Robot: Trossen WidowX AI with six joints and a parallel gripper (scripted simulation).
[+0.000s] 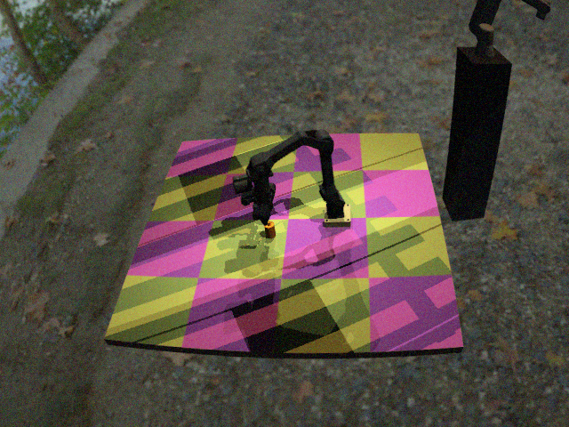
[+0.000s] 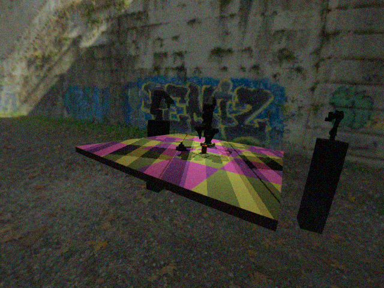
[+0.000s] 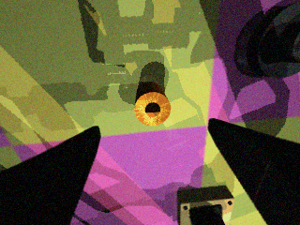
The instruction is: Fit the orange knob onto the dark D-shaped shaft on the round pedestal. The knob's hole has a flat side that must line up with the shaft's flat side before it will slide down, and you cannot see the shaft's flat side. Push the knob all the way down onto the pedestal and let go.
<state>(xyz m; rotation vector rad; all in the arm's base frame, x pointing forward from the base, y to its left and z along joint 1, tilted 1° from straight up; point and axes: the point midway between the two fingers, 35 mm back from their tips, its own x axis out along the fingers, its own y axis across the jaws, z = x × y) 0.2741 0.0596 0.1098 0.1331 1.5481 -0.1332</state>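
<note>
My gripper tip is 7 cm above the orange knob. Round my gripper tip: pedestal (19 cm to the right, 7 cm below, 3 cm ahead).
</note>
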